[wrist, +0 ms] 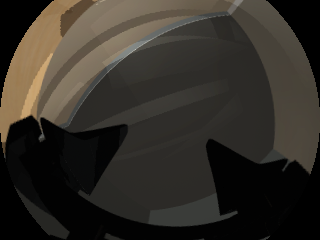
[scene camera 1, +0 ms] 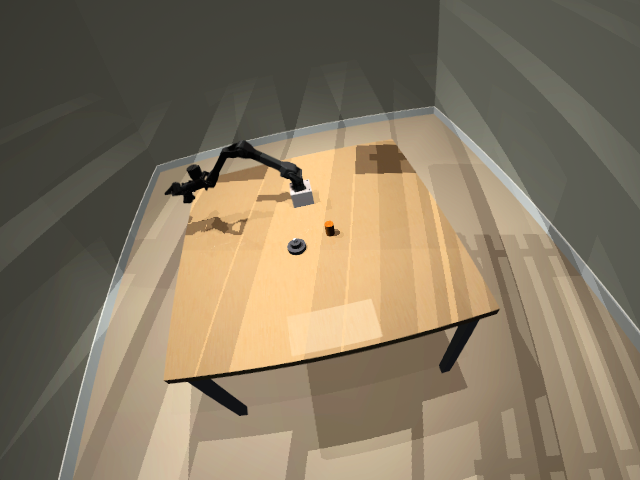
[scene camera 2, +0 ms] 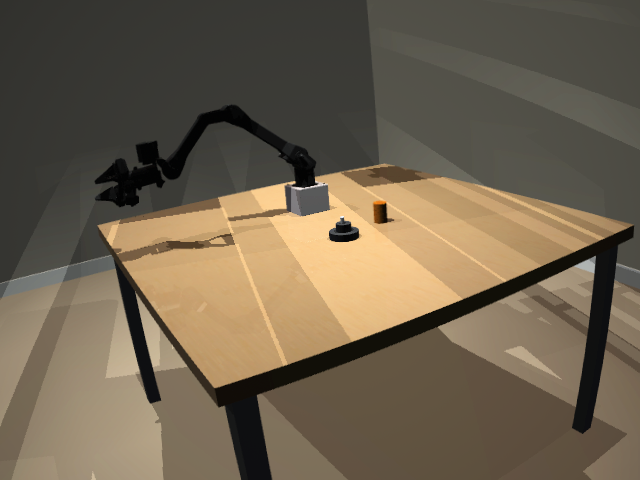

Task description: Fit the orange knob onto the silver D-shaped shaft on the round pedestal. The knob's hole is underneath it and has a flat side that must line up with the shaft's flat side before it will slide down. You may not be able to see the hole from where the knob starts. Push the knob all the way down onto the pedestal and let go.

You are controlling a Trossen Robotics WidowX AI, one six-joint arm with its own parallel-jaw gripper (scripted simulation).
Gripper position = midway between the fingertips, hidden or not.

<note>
My gripper (scene camera 2: 95, 190) is open, holding nothing.
My gripper is seen too in the wrist view (wrist: 168, 136).
</note>
